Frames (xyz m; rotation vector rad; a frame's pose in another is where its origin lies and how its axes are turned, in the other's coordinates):
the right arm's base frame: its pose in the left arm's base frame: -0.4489 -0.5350 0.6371 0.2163 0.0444 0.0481
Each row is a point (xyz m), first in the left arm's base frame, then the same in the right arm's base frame.
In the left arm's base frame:
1: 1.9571 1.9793 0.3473
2: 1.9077 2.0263 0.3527
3: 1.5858 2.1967 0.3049
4: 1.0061 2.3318 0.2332
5: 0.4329 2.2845 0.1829
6: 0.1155 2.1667 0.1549
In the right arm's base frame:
1: 2.5441 2.2871 -0.7009
2: 2.4970 2.3363 -0.7081
3: 2.1866 2.5060 -0.8070
4: 1.6180 2.6472 -0.9343
5: 1.0455 2.6148 -1.0015
6: 0.7237 2.5075 -1.0193

